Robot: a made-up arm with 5 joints.
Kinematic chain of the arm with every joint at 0, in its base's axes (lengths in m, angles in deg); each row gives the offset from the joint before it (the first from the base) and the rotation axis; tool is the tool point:
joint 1: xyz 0 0 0.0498 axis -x
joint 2: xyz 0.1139 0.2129 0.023 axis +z
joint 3: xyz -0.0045 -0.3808 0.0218 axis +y
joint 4: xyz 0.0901 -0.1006 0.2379 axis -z
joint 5: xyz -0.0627 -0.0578 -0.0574 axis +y
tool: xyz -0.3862 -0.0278 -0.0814
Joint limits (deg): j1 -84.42..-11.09 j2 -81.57..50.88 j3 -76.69..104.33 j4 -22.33..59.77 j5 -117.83..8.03
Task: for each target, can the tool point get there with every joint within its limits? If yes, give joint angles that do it. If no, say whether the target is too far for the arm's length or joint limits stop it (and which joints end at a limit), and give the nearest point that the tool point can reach.
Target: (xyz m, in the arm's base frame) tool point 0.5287 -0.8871 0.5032
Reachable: no: joint limits stop it (at a limit: joint 4, joint 5) | nearest point 0.3996 -0.5345 0.3230 | short by 0.417 m
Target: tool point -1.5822 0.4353 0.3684
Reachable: no: too far | nearest point -0.6814 0.2973 0.2674 | short by 0.917 m
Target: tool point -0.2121 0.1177 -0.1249
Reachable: yes | joints -61.20 -35.54 -31.67 25.72 -46.32
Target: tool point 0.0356 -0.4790 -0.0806
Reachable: yes | joints -48.39 16.03 38.43 -2.08 -11.18
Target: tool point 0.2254 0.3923 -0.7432
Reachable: no: joint limits stop it (at a limit: joint 1, joint 3, joint 4, joint 5) | nearest point 0.2021 0.1570 -0.5174 | short by 0.327 m
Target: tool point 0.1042 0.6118 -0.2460
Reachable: no: joint limits stop it (at a limit: joint 1, joint 2, joint 3, joint 5) | nearest point -0.0943 0.4251 -0.0450 | short by 0.339 m
